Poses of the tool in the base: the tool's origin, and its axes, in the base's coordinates. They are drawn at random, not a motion.
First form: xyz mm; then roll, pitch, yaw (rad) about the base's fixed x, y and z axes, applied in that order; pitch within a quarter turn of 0, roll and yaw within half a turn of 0.
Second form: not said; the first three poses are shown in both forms.
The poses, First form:
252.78 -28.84 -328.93 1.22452 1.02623 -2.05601
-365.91 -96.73 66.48 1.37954 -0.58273 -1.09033
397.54 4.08 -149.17 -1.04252 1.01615 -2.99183
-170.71 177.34 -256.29 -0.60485 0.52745 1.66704
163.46 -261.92 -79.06 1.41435 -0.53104 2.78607
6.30 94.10 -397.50 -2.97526 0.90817 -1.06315
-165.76 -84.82 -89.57 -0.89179 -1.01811 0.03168
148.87 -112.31 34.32 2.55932 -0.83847 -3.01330
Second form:
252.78 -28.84 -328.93 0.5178 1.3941 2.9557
-365.91 -96.73 66.48 2.1620 1.4114 -2.7673
397.54 4.08 -149.17 -0.4913 1.3021 -1.8816
-170.71 177.34 -256.29 -0.7734 0.7802 2.6085
163.46 -261.92 -79.06 2.1072 1.4360 1.1356
6.30 94.10 -397.50 -0.1285 2.2227 1.8686
-165.76 -84.82 -89.57 -2.6941 1.2348 2.2043
148.87 -112.31 34.32 2.6824 2.1633 2.5452

